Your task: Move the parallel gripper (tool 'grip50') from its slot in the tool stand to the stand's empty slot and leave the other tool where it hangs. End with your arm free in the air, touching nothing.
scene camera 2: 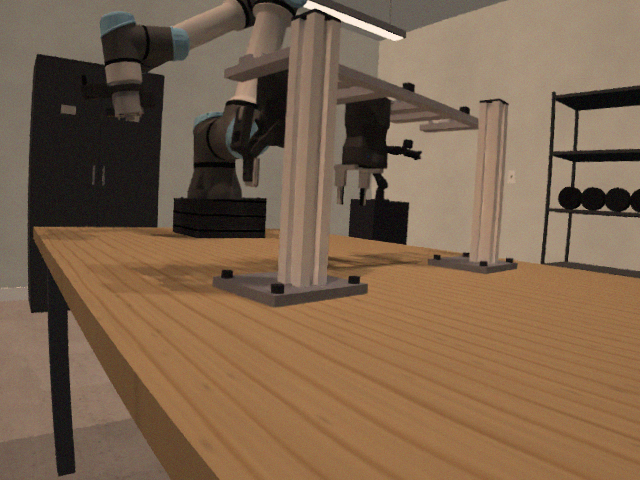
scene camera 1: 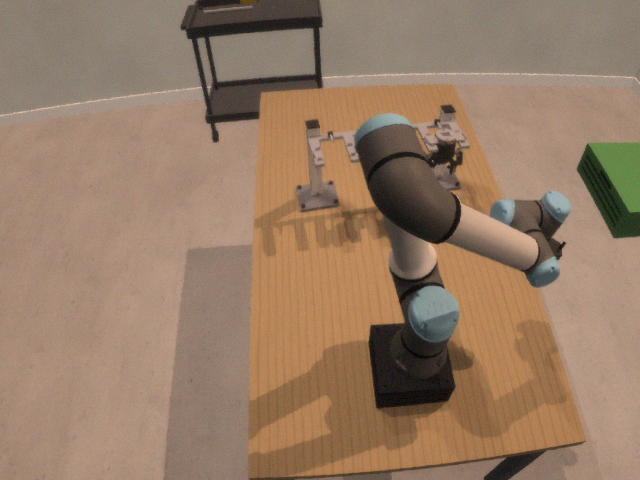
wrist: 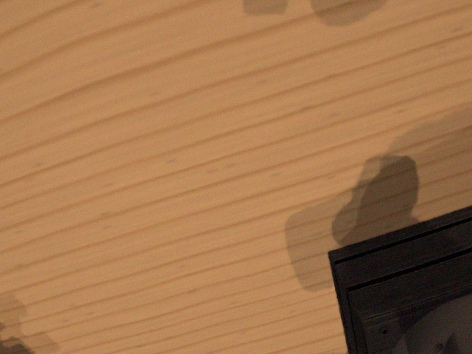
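Pixels of known places: end effector, tool point: (scene camera 2: 129,115); arm's base, origin of the base link: (scene camera 2: 214,198) (scene camera 1: 417,352) (wrist: 458,349).
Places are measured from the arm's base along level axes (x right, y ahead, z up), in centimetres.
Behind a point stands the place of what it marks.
Note:
The tool stand (scene camera 1: 316,170) @[x -33.0, y 65.6, z 1.9 cm] (scene camera 2: 308,155) @[x 12.0, y 81.1, z 5.1 cm] stands at the table's far end in scene view 1. The parallel gripper (scene camera 2: 366,136) hangs in the middle slot, its light, dark-tipped fingers pointing down and apart; my arm hides it in scene view 1. The other tool, the dark adaptive gripper (scene camera 1: 445,150) (scene camera 2: 248,142), hangs in the end slot at the right in scene view 1. The slot bracket (scene camera 1: 352,148) @[x -20.5, y 59.1, z 17.8 cm] (scene camera 2: 448,126) @[x -30.2, y 58.2, z 16.9 cm] at the opposite end is empty. My arm's tool changer (scene camera 2: 127,107) @[x 26.5, y 23.6, z 18.3 cm] bears no gripper and is in the air, off to the side, away from the stand.
My arm's black base (scene camera 1: 410,384) @[x -1.9, y -9.2, z 0.1 cm] (scene camera 2: 219,217) @[x 1.2, y 9.6, z -4.9 cm] (wrist: 400,270) @[x 7.8, y 4.8, z -4.7 cm] stands on the table (scene camera 1: 310,310) @[x -30.6, y 17.5, z -10.4 cm] (scene camera 2: 361,361) @[x 16.9, y 100.2, z -10.4 cm] (wrist: 150,150) @[x 22.5, y 26.6, z -10.4 cm]. A dark cart (scene camera 1: 253,23) is behind the table, a green box (scene camera 1: 617,180) on the floor at the right. A dark cabinet (scene camera 2: 56,155) and shelf unit (scene camera 2: 549,170) stand farther back.

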